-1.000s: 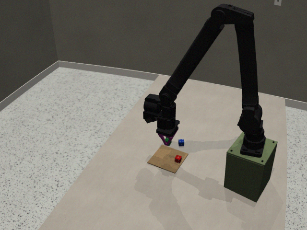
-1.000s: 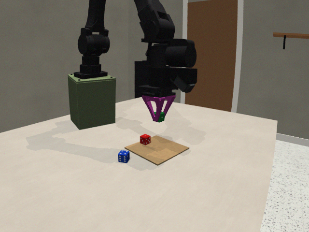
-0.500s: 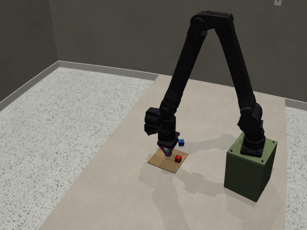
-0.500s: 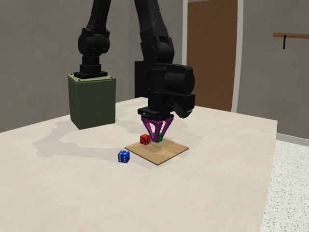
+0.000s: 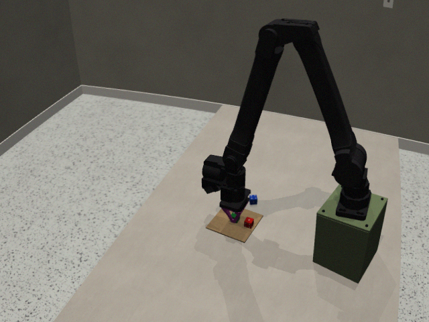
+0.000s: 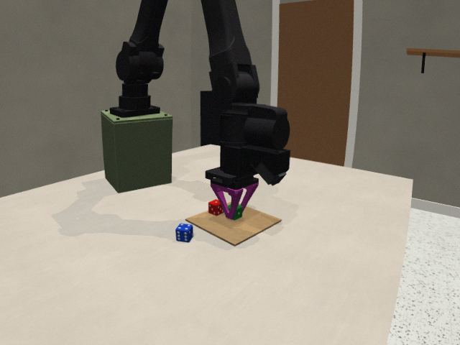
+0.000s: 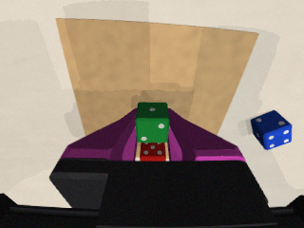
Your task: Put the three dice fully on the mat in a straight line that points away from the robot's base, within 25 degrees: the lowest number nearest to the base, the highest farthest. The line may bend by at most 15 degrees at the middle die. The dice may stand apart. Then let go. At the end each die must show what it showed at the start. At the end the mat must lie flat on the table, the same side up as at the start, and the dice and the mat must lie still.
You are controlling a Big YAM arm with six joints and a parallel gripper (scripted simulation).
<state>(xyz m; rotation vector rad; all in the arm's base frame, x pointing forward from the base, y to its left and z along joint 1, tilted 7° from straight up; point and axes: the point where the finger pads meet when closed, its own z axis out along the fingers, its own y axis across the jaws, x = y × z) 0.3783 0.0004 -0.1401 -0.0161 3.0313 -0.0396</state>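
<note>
Now: hand right at the green die. From my hand the other things lie so: blue die (120 mm to the right, 20 mm behind, 10 mm below); then tan mat (20 mm below); then red die (50 mm behind).
</note>
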